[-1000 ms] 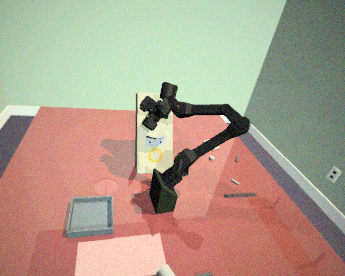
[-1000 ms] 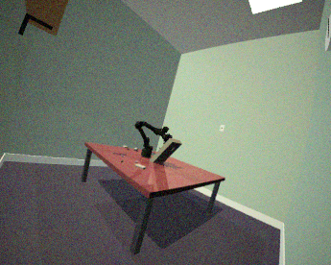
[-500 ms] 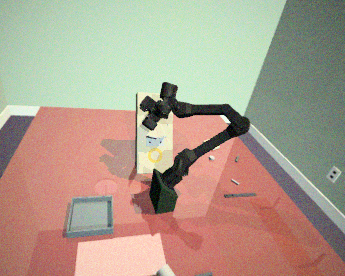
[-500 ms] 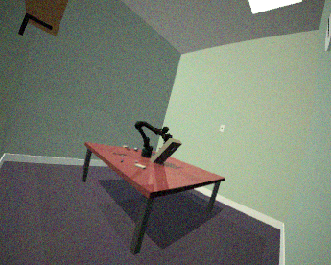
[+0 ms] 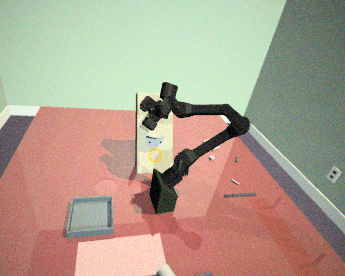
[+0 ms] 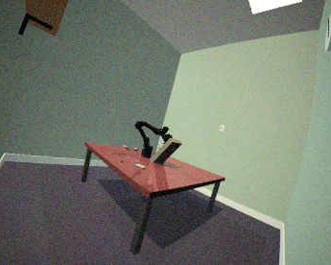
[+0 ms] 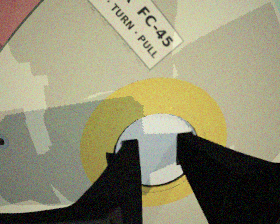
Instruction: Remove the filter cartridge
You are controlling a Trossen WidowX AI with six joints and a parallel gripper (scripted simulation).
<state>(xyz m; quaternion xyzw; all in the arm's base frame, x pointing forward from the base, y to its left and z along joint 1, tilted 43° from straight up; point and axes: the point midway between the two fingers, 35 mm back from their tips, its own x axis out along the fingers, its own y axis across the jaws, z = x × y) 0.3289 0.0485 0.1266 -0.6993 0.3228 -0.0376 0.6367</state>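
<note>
Now: the tan service panel 8 cm below my gripper tip and 4 cm behind it. Round my gripper tip: round grey filter cartridge: 1 cm below, 1 cm ahead; grey tray: 36 cm behind, 34 cm to the left, 23 cm below.
</note>
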